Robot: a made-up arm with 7 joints. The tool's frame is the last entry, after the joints. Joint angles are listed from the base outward. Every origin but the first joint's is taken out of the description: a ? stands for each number. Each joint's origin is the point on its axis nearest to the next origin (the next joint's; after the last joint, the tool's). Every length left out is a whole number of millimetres.
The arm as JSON. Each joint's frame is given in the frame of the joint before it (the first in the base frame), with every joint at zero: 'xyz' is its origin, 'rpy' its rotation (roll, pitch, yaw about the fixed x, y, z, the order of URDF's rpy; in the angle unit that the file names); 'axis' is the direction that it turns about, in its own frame. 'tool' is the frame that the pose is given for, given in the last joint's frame.
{
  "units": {
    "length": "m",
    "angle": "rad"
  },
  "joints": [
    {
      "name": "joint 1",
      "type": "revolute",
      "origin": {
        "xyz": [
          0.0,
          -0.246,
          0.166
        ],
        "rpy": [
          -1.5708,
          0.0,
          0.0
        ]
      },
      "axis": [
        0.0,
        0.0,
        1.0
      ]
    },
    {
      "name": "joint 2",
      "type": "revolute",
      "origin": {
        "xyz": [
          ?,
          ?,
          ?
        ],
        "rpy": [
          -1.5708,
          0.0,
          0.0
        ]
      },
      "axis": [
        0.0,
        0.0,
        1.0
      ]
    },
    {
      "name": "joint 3",
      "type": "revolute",
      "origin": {
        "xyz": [
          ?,
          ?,
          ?
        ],
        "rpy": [
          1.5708,
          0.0,
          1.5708
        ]
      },
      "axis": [
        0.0,
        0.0,
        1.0
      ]
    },
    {
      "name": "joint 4",
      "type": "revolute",
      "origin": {
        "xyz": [
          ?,
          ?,
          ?
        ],
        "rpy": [
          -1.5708,
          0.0,
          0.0
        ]
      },
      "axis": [
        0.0,
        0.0,
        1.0
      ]
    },
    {
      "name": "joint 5",
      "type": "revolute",
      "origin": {
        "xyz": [
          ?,
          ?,
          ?
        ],
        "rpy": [
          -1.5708,
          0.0,
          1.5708
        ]
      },
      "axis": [
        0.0,
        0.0,
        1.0
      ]
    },
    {
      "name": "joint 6",
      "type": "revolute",
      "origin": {
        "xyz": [
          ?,
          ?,
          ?
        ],
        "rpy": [
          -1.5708,
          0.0,
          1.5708
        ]
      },
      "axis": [
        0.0,
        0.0,
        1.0
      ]
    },
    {
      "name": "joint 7",
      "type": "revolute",
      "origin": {
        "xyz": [
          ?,
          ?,
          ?
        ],
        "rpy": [
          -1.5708,
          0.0,
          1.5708
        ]
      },
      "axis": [
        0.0,
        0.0,
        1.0
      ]
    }
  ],
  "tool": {
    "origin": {
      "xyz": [
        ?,
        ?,
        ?
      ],
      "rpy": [
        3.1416,
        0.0,
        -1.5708
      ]
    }
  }
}
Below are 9 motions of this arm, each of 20 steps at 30 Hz.
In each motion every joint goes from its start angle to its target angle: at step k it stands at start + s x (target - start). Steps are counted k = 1, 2, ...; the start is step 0. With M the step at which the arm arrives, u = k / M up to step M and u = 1 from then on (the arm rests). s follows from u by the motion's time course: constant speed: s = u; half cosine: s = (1 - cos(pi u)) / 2; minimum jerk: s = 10 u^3 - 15 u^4 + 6 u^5.
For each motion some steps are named. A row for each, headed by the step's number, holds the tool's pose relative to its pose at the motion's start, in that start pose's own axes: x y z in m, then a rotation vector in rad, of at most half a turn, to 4 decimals.
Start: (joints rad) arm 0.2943 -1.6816 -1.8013 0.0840 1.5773 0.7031 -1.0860
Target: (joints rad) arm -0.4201 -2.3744 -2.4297 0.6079 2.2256 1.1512 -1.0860
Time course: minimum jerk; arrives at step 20
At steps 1, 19, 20:
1: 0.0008 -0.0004 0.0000 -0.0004 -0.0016 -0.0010
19: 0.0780 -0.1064 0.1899 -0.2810 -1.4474 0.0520
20: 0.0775 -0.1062 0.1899 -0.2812 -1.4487 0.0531

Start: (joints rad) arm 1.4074 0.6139 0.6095 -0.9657 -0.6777 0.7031 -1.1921
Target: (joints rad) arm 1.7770 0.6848 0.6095 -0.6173 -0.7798 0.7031 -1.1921
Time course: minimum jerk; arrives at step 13
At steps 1, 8, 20:
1: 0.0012 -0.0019 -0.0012 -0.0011 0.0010 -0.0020
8: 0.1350 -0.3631 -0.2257 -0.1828 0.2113 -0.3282
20: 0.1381 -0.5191 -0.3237 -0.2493 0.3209 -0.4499

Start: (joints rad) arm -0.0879 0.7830 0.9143 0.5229 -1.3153 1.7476 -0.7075
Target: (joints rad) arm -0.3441 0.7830 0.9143 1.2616 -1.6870 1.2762 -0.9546
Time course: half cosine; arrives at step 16
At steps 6, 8, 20:
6: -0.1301 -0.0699 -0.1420 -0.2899 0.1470 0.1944
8: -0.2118 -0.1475 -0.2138 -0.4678 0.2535 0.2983
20: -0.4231 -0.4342 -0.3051 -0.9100 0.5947 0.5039

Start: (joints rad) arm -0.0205 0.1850 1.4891 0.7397 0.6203 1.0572 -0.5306
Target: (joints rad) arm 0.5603 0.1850 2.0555 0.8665 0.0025 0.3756 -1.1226
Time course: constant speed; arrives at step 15
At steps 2, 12, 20:
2: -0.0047 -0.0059 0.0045 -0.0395 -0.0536 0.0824
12: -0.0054 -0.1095 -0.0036 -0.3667 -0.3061 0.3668
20: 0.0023 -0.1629 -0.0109 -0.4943 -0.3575 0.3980

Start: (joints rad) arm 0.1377 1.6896 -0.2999 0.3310 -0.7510 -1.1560 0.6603
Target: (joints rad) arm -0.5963 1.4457 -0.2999 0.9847 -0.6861 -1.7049 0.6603
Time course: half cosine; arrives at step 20
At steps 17, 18, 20:
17: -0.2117 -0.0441 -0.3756 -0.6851 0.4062 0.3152
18: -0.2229 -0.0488 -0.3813 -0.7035 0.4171 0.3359
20: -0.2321 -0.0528 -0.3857 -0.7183 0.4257 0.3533

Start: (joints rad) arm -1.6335 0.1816 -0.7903 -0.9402 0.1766 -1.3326 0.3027
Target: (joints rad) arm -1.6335 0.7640 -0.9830 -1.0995 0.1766 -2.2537 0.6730
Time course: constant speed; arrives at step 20
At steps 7, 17, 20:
7: 0.0580 -0.1098 -0.0861 -0.2361 -0.0081 0.0058
17: 0.1752 -0.2854 -0.2163 -0.4943 -0.1464 0.0500
20: 0.2211 -0.3345 -0.2581 -0.5477 -0.2134 0.0648

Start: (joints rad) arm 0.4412 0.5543 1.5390 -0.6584 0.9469 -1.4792 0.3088
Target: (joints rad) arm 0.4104 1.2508 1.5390 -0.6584 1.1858 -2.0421 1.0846
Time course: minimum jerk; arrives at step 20
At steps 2, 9, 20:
2: 0.0013 0.0022 -0.0018 -0.0074 0.0004 -0.0096
9: 0.0631 0.0734 -0.0848 -0.3525 -0.0160 -0.4419
20: 0.1406 0.0860 -0.1651 -0.8754 -0.1624 -0.9896

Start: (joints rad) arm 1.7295 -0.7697 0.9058 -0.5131 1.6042 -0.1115 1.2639
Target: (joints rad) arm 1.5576 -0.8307 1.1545 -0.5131 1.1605 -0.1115 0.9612
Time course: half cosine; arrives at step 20
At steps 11, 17, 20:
11: 0.0171 -0.0276 -0.0488 0.2557 -0.1848 0.2060
17: 0.0313 -0.0502 -0.0825 0.4011 -0.3150 0.3454
20: 0.0337 -0.0539 -0.0876 0.4216 -0.3350 0.3665

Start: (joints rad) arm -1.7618 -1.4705 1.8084 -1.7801 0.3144 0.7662 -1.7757
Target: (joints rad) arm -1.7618 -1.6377 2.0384 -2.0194 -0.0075 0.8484 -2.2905
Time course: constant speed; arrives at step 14
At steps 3, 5, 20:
3: -0.0231 0.0833 0.0034 -0.0620 -0.0118 0.2309
5: -0.0427 0.1357 0.0027 -0.1047 -0.0160 0.3845
20: -0.1609 0.3349 -0.0271 -0.3081 0.0071 1.0691

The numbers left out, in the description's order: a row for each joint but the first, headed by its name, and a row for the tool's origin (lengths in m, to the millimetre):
joint 2: -0.112 -0.067 0.0
joint 3: -0.205 0.039 0.0
joint 4: 0.17 -0.316 0.0
joint 5: -0.17 0.087 0.0
joint 6: 0.024 0.216 0.0
joint 7: -0.141 -0.381 0.0
tool: -0.094 0.008 0.0

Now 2 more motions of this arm.
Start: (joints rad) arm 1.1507 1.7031 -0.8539 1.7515 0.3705 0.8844 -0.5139
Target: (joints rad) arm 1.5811 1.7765 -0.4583 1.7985 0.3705 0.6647 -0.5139
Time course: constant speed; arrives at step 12
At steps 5, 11, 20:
5: 0.0183 -0.0002 -0.0088 -0.0854 -0.0092 -0.0277
11: 0.0347 -0.0064 -0.0028 -0.1709 -0.0211 -0.0682
20: 0.0366 -0.0079 -0.0002 -0.1833 -0.0229 -0.0755

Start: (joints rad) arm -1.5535 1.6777 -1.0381 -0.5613 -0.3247 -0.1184 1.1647
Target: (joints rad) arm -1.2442 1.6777 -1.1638 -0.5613 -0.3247 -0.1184 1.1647
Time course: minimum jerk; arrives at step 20
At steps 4, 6, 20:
4: -0.0061 0.0051 -0.0059 -0.0192 -0.0148 0.0068
6: -0.0169 0.0140 -0.0171 -0.0541 -0.0415 0.0192
20: -0.0930 0.0631 -0.1256 -0.3329 -0.2537 0.1166

